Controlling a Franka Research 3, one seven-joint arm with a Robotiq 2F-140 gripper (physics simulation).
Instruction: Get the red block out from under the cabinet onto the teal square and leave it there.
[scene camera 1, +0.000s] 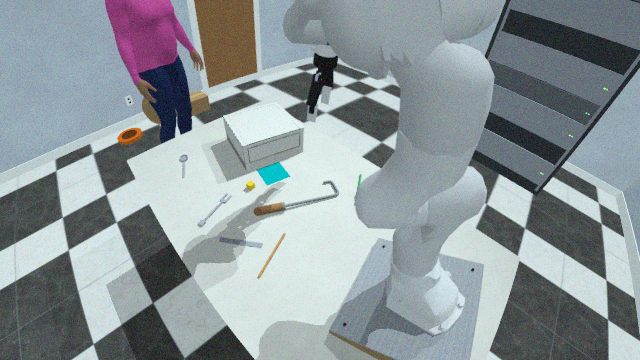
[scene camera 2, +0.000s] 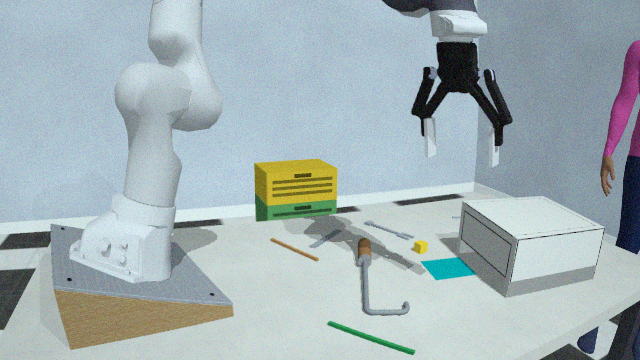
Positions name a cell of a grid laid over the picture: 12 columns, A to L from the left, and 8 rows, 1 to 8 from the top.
Scene:
The gripper shows in scene camera 1 (F3) and in scene camera 2 (I4).

